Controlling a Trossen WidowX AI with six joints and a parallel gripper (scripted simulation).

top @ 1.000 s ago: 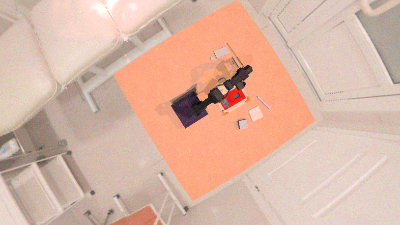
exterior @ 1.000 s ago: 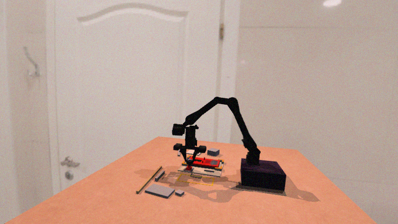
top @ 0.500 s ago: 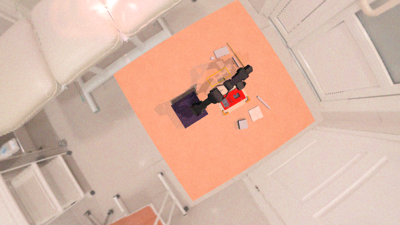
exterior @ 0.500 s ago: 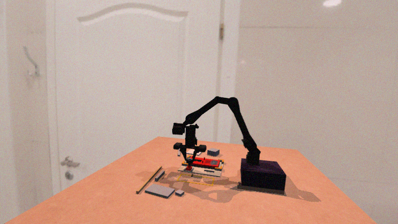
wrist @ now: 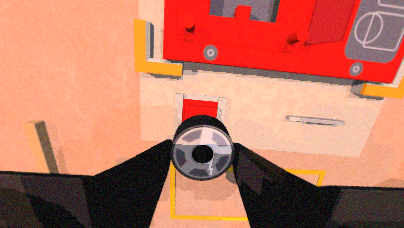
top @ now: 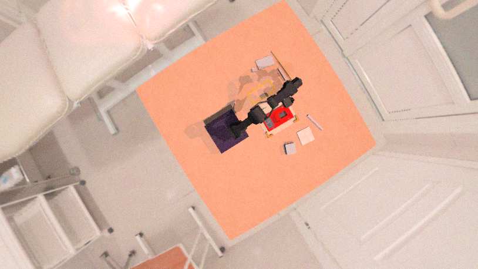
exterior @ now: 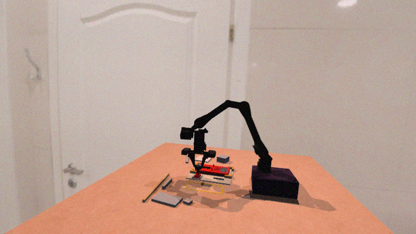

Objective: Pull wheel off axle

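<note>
The upright axle lies 30 mm below my gripper tip. Round my gripper tip: wheel right at my gripper tip.
</note>
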